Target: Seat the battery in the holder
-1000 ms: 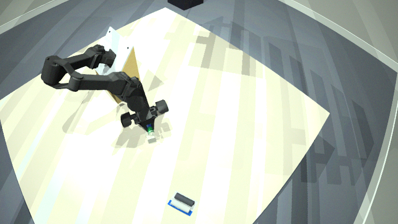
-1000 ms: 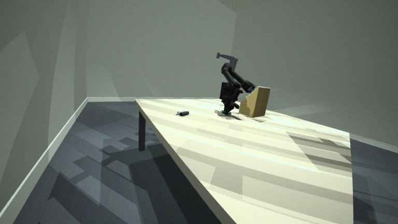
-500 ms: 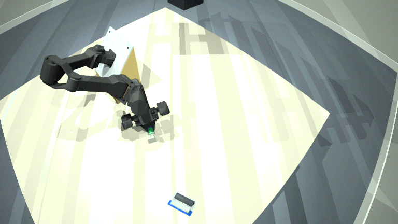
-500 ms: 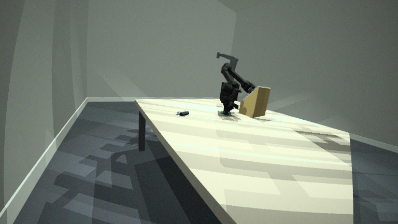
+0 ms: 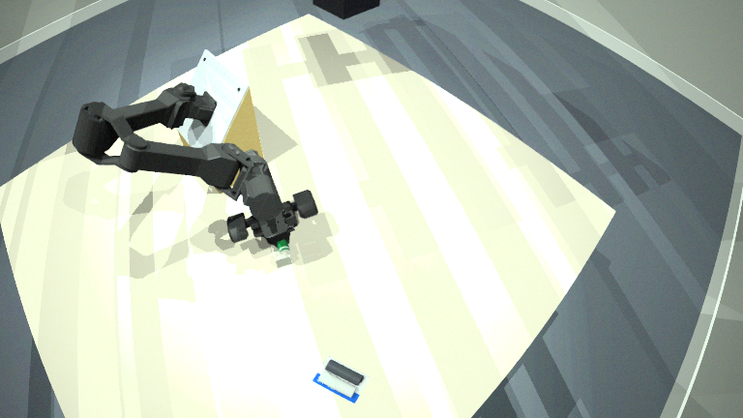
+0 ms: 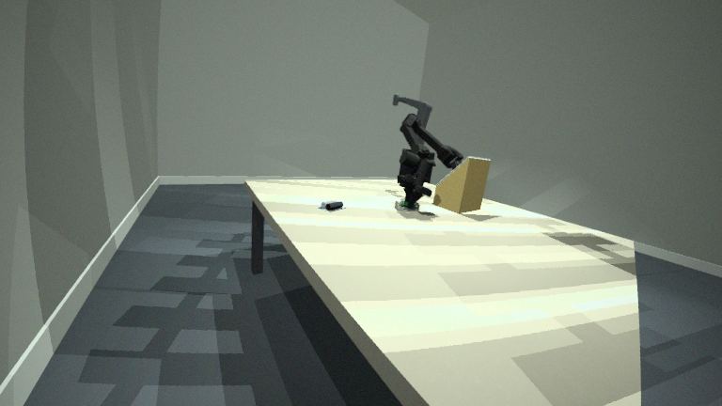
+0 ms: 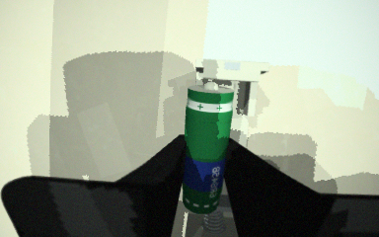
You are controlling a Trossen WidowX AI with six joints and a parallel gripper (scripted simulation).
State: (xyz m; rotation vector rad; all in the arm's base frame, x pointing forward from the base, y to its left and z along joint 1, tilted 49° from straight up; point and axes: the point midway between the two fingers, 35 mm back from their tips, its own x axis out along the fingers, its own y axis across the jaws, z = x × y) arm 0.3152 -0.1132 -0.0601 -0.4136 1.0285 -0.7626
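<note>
The battery is 10 mm above my gripper tip.
</note>
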